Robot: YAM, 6 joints.
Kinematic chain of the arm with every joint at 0, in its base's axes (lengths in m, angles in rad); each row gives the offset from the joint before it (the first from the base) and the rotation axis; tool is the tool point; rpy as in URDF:
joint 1: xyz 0 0 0.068 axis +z
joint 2: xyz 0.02 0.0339 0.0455 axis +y
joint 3: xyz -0.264 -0.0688 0 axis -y
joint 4: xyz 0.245 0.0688 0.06 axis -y
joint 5: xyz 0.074 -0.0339 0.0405 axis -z
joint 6: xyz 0.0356 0 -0.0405 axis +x
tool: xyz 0 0 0 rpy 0 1.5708 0
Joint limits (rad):
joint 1: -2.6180..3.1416
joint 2: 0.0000..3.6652
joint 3: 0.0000..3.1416
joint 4: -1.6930..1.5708
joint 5: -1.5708..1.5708
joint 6: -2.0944..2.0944
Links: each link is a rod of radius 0.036 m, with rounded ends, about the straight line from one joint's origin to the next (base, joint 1, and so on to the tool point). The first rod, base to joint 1, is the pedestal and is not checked.
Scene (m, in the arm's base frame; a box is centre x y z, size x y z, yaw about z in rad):
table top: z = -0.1
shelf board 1: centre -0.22 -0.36 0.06 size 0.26 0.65 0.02 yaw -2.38
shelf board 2: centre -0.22 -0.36 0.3 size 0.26 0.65 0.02 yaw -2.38
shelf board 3: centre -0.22 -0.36 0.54 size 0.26 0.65 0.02 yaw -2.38
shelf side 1: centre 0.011 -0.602 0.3 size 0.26 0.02 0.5 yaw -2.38
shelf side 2: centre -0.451 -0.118 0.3 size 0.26 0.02 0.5 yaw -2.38
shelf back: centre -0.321 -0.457 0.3 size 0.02 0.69 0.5 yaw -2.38
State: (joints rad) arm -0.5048 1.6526 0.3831 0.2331 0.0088 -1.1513
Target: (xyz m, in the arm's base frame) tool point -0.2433 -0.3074 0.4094
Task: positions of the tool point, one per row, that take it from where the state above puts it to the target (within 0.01 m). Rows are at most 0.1 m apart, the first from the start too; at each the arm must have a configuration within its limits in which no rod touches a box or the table.
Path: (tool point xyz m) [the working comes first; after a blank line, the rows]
Joints at the target: -2.2274 1.6236 1.4049 0.4671 0.1422 -1.1513
Straight joint move there: touches shelf board 2.

1: 0.1828 -0.1758 0.1151
2: 0.1389 -0.2291 0.1716
3: 0.0755 -0.2576 0.2326
4: 0.0063 -0.2540 0.2950
5: -0.0528 -0.2185 0.3551
6: -0.0871 -0.1585 0.4094
7: -0.1296 -0.2083 0.4278
8: -0.1825 -0.2598 0.4284
9: -0.2433 -0.3074 0.4094

